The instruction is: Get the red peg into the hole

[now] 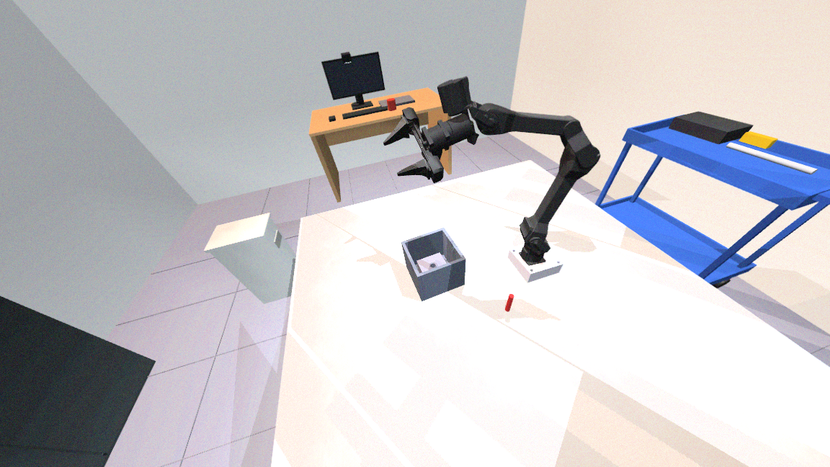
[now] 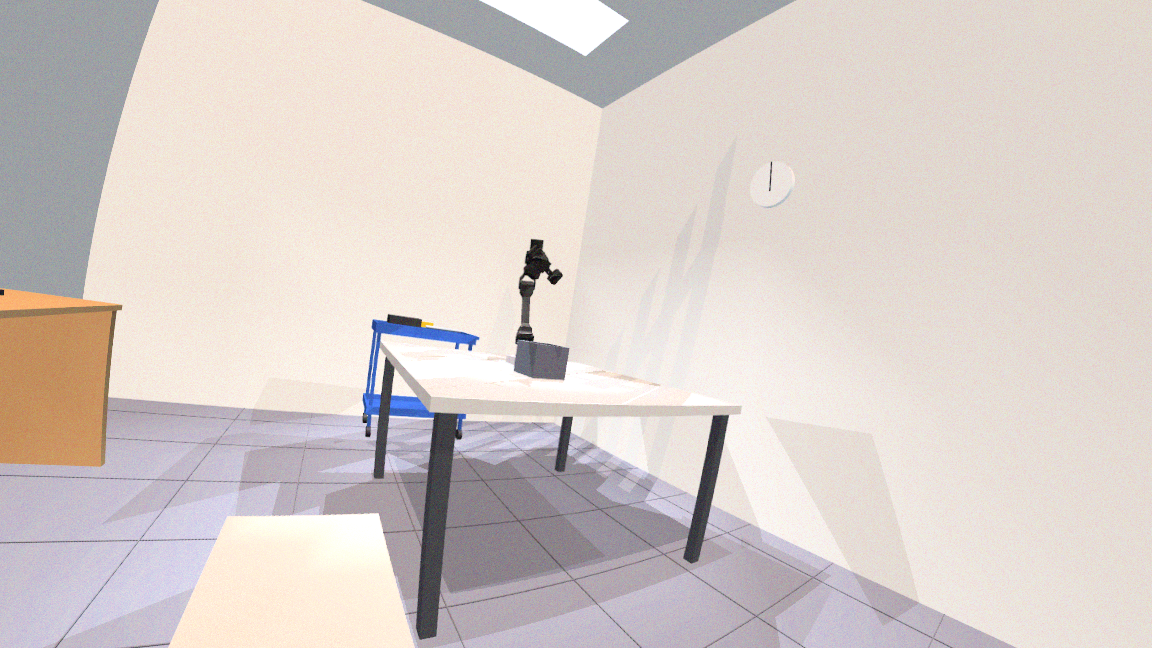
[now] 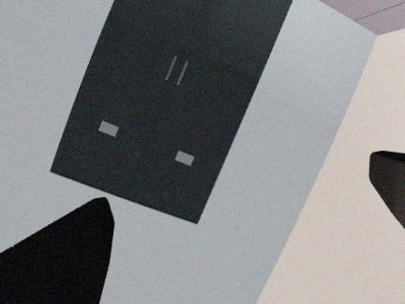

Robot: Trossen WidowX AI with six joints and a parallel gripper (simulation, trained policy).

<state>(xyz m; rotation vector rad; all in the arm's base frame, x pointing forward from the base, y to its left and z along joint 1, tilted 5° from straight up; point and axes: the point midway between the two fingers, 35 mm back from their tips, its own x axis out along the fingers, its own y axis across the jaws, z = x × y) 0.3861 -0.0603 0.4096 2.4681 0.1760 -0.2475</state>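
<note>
Now: gripper tip 260 mm past the red peg, 230 mm to the right of it and 410 mm above it. Also, from my gripper tip: plate (70 mm behind, 40 mm to the left, 410 mm below).
</note>
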